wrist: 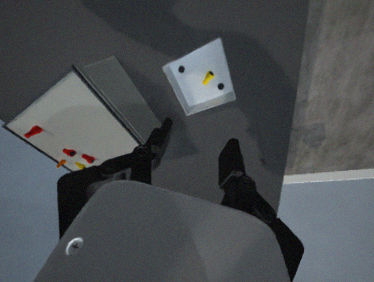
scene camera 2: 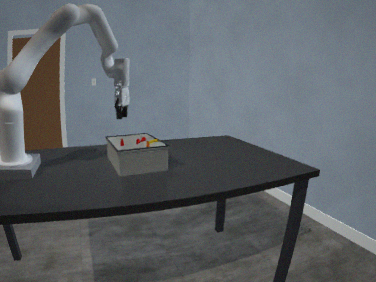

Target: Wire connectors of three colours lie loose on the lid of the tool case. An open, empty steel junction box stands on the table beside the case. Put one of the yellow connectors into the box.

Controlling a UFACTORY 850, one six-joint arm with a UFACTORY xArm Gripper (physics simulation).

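Note:
A yellow connector (wrist: 208, 78) lies on the floor of the open steel junction box (wrist: 199, 109), between two dark round holes, in the wrist view. The box does not show in the scene view. My gripper (scene camera 2: 121, 118) (wrist: 198, 138) is open with nothing between its fingers. It hangs high above the table, apart from the box and the case. Another yellow connector (scene camera 2: 152, 141) (wrist: 80, 165) lies on the lid of the tool case (scene camera 2: 142, 164) (wrist: 65, 102), near its edge and beside an orange connector (scene camera 2: 148, 144) (wrist: 61, 163).
Several red connectors lie on the lid, one (scene camera 2: 122, 142) (wrist: 33, 131) apart from the others. The case stands on the dark table (scene camera 2: 220, 165) (wrist: 270, 115), close beside the box. A table edge runs down the right side of the wrist view.

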